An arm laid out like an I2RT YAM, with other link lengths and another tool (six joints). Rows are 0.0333 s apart.
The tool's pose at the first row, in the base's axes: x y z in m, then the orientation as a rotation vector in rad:
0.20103 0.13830 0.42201 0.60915 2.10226 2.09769
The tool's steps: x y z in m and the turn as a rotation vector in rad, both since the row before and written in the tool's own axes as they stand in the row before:
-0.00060 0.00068 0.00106 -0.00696 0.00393 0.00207
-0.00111 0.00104 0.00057 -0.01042 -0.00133 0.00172
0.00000 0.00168 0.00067 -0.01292 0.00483 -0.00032
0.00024 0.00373 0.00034 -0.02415 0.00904 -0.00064
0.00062 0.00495 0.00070 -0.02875 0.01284 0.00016
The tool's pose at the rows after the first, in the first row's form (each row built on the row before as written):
0.20209 0.13905 0.42251 0.60712 2.09639 2.10812
0.20351 0.13915 0.42328 0.60913 2.08361 2.11759
0.20408 0.13969 0.42491 0.60269 2.07069 2.13277
0.20471 0.13985 0.42861 0.59052 2.04628 2.16088
0.20530 0.14028 0.43359 0.57495 2.01792 2.19595

